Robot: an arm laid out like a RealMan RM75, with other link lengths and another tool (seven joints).
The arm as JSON. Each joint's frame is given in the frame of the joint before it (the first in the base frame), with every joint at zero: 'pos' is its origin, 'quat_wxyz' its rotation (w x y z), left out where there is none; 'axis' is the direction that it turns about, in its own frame. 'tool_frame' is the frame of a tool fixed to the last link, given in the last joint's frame.
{
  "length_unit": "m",
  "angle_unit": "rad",
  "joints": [
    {
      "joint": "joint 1",
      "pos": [
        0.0,
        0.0,
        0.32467
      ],
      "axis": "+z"
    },
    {
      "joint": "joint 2",
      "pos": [
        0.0,
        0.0,
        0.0
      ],
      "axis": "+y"
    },
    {
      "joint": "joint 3",
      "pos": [
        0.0,
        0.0,
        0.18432
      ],
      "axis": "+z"
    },
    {
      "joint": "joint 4",
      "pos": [
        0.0,
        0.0,
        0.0
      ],
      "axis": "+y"
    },
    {
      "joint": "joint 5",
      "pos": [
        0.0,
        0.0,
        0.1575
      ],
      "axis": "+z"
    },
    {
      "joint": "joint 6",
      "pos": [
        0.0,
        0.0,
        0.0
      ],
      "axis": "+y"
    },
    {
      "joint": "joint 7",
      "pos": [
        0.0,
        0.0,
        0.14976
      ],
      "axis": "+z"
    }
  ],
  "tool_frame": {
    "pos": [
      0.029,
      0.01,
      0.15
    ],
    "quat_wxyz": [
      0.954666,
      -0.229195,
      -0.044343,
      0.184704
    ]
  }
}
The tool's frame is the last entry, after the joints.
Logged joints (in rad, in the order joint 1, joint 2, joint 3, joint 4, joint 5, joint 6, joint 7), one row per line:
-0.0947 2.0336 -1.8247 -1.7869 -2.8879 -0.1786 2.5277
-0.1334 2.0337 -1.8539 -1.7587 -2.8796 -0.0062 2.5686
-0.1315 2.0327 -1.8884 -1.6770 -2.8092 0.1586 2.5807
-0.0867 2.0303 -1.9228 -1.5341 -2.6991 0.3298 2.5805
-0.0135 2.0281 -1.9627 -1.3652 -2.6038 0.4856 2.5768
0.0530 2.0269 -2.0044 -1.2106 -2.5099 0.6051 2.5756
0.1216 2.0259 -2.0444 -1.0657 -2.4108 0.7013 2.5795
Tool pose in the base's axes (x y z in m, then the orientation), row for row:
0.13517 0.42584 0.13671 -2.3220 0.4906 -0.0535
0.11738 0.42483 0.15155 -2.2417 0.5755 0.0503
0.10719 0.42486 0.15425 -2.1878 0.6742 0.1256
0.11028 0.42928 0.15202 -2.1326 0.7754 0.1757
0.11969 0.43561 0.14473 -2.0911 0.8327 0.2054
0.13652 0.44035 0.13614 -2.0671 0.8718 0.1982
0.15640 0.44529 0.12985 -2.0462 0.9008 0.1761
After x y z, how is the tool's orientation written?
As angles about the fixed x, y, z axes (roll, pitch, yaw), in radians.
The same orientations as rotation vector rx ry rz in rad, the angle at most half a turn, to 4 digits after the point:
-2.2515 0.3060 0.5391
-2.1809 0.2560 0.6695
-2.1272 0.2486 0.8055
-2.0668 0.2785 0.9262
-2.0247 0.3022 0.9901
-1.9908 0.3449 1.0171
-1.9561 0.3940 1.0245

